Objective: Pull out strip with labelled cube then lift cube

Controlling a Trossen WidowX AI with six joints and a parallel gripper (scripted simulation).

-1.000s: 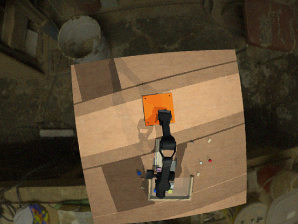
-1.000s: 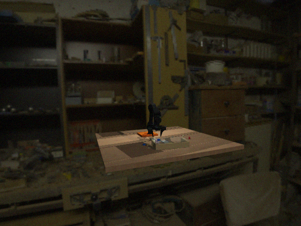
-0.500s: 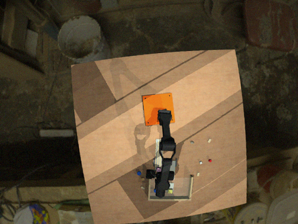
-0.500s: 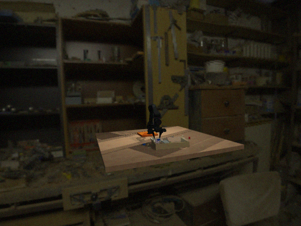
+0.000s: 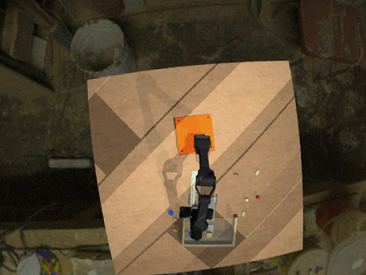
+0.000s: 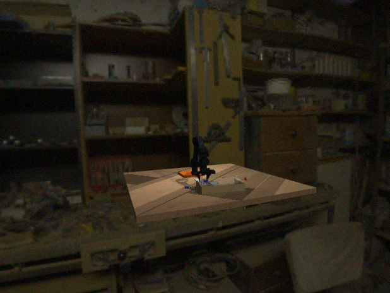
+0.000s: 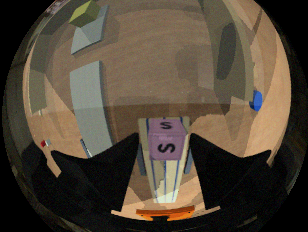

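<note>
My gripper tip is now 90 mm to the right of the grey strip, 30 mm short of it and 20 mm above it. Also, from my gripper tip: red ball: 390 mm to the left, 40 mm ahead, 10 mm below; pink labelled cube: right at my gripper tip.
</note>
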